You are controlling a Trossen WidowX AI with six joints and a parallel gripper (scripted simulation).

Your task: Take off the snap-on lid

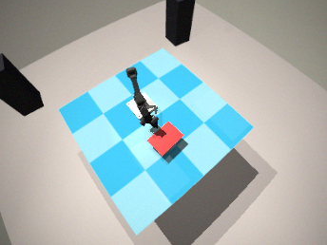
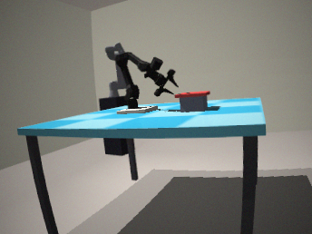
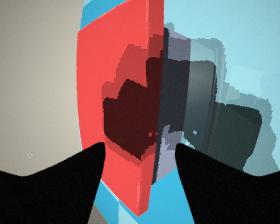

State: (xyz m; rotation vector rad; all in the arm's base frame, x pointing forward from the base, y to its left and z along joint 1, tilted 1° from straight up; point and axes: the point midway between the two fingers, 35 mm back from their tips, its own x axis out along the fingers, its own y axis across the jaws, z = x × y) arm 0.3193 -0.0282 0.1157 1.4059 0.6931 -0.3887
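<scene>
Now: the red lid 100 mm ahead of my gripper tip, 20 mm to the left of it and 20 mm below it. From my gripper tip the other things lie so: grey storage box: 100 mm ahead, 70 mm below, 20 mm to the left.
</scene>
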